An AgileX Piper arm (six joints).
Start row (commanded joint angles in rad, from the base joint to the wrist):
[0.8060, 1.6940, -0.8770, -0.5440, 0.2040, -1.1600]
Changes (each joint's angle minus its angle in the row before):
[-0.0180, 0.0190, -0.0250, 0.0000, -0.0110, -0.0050]
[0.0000, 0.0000, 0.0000, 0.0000, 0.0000, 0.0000]
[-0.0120, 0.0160, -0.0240, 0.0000, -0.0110, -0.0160]
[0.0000, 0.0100, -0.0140, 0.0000, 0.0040, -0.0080]
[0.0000, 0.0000, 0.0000, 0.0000, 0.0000, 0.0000]
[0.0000, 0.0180, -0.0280, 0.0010, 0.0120, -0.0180]
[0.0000, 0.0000, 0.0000, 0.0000, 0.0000, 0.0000]
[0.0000, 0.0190, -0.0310, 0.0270, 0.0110, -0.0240]
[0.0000, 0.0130, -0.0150, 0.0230, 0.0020, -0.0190]
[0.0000, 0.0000, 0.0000, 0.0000, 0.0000, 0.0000]
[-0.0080, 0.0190, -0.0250, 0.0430, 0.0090, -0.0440]
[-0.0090, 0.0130, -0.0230, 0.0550, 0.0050, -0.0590]
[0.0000, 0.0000, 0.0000, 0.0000, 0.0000, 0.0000]
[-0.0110, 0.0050, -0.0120, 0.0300, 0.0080, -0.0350]
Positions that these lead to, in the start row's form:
[0.7880, 1.7130, -0.9020, -0.5440, 0.1930, -1.1650]
[0.7880, 1.7130, -0.9020, -0.5440, 0.1930, -1.1650]
[0.7760, 1.7290, -0.9260, -0.5440, 0.1820, -1.1810]
[0.7760, 1.7390, -0.9400, -0.5440, 0.1860, -1.1890]
[0.7760, 1.7390, -0.9400, -0.5440, 0.1860, -1.1890]
[0.7760, 1.7570, -0.9680, -0.5430, 0.1980, -1.2070]
[0.7760, 1.7570, -0.9680, -0.5430, 0.1980, -1.2070]
[0.7760, 1.7760, -0.9990, -0.5160, 0.2090, -1.2310]
[0.7760, 1.7890, -1.0140, -0.4930, 0.2110, -1.2500]
[0.7760, 1.7890, -1.0140, -0.4930, 0.2110, -1.2500]
[0.7680, 1.8080, -1.0390, -0.4500, 0.2200, -1.2940]
[0.7590, 1.8210, -1.0620, -0.3950, 0.2250, -1.3530]
[0.7590, 1.8210, -1.0620, -0.3950, 0.2250, -1.3530]
[0.7480, 1.8260, -1.0740, -0.3650, 0.2330, -1.3880]

